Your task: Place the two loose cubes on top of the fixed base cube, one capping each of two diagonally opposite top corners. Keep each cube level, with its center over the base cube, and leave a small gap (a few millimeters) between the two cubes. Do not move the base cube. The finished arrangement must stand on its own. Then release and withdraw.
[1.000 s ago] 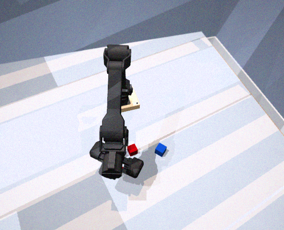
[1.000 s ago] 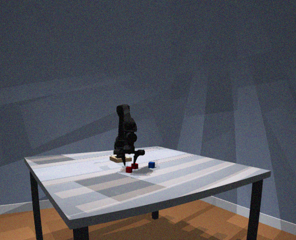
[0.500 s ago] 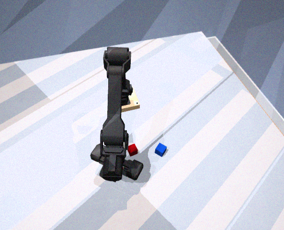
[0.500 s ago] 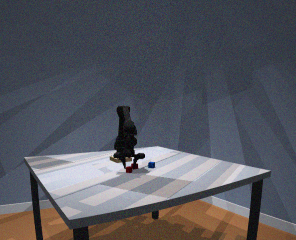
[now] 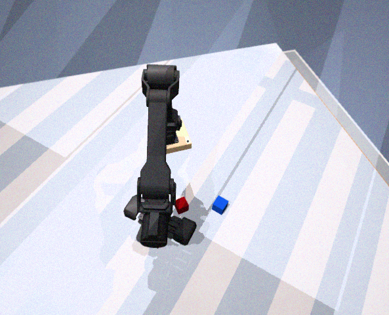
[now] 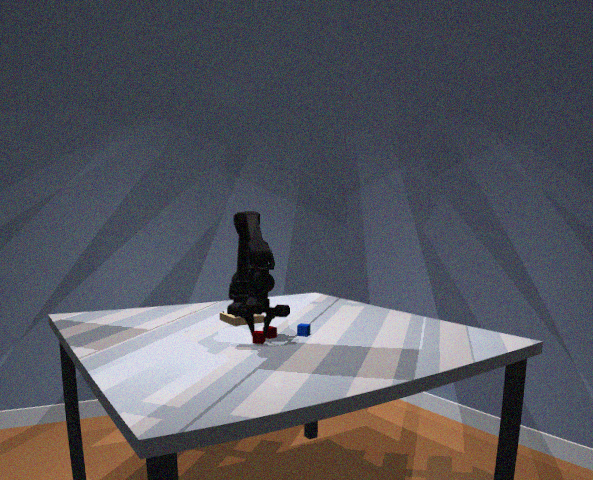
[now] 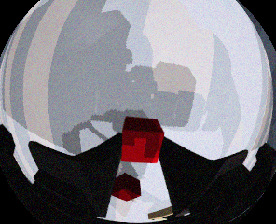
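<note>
My gripper tip is now 19 cm to the right of the blue cube, 4 cm past it and 1 cm above it. The rest, counted from my gripper tip: red cube right at my gripper tip.
</note>
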